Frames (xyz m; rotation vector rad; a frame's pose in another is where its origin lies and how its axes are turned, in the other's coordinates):
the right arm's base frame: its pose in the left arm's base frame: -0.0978 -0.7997 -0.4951 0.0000 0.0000 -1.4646
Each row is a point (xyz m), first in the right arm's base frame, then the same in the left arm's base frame.
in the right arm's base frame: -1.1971 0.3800 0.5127
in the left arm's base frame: 0.1532 0.4309 0.0176
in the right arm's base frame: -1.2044 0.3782 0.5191
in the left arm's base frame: 0.1506 0.4380 0.0240
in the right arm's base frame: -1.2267 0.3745 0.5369
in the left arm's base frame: 0.1446 0.4598 0.0418
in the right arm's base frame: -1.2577 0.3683 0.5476
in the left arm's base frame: 0.1351 0.4900 0.0525
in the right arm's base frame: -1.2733 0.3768 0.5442
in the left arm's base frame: 0.1419 0.5064 0.0491
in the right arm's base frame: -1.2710 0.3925 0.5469
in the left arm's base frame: 0.1578 0.5057 0.0518
